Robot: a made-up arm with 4 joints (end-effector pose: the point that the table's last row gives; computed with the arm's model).
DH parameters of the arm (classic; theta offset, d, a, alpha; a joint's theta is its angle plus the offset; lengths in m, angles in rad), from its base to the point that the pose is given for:
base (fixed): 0 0.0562 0 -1.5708
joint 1: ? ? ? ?
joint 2: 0 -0.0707 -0.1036 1.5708
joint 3: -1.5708 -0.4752 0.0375 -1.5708
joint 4: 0.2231 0 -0.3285 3.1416
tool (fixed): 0.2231 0.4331 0 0
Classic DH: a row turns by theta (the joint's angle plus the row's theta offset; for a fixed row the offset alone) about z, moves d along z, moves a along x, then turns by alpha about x.
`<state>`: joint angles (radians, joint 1 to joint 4).
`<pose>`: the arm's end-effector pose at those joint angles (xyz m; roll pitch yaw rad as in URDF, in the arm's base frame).
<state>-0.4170 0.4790 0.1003 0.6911</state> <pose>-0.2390 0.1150 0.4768 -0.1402 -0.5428 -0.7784</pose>
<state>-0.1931 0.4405 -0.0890 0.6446</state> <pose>-0.2275 0.0702 0.4794 -0.1961 -0.4862 -0.6193</pose>
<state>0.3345 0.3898 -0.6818 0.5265</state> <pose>-0.2488 -0.0621 0.4364 -0.1807 -0.4512 -0.2905</pose>
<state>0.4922 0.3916 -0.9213 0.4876</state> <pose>-0.2716 -0.1140 0.4006 -0.1453 -0.4986 -0.1884</pose>
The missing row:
joint 1: 1.5708 0.0519 0.1066 -1.5708
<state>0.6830 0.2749 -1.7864 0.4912</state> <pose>-0.3795 -0.2512 0.0767 0.4524 -1.0381 -0.4483</pose>
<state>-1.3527 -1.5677 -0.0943 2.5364</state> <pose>0.5269 -0.5162 0.3191 1.8095 1.1745 0.1973</pose>
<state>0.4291 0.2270 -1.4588 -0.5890</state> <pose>-0.3901 -0.5516 0.1403 -0.8906 -0.6184 1.1029</pose>
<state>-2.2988 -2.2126 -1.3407 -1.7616</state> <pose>0.8917 0.3498 0.3890 -2.5291 0.6804 -2.5401</pose>
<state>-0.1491 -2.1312 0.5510 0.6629</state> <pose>0.2386 -0.3066 -0.5068 1.9580 0.2002 0.7621</pose>
